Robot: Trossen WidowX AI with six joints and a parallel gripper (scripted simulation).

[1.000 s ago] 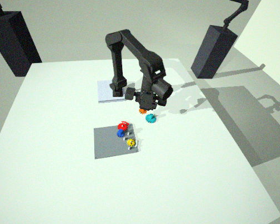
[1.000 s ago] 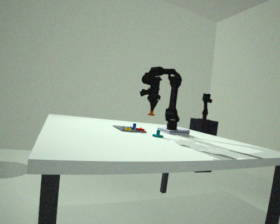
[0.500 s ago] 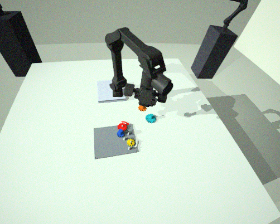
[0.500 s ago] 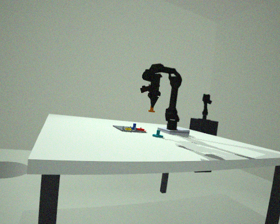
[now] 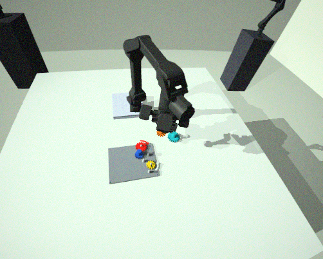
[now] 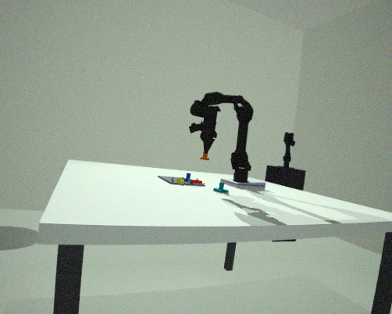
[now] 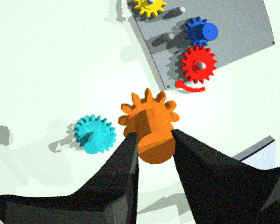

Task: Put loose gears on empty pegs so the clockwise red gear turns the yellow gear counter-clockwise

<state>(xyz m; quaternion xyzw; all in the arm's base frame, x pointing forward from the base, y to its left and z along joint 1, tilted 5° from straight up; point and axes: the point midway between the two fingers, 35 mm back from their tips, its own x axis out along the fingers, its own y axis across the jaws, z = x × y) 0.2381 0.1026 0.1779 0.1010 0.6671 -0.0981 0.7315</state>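
Right now my gripper tip is 40 mm short of the blue gear, 100 mm to the left of it and 130 mm above it. The rest, counted from my gripper tip: red gear 10 mm behind, 80 mm to the right, 140 mm below; then yellow gear 90 mm ahead, 50 mm to the right, 140 mm below; then orange gear 10 mm below.
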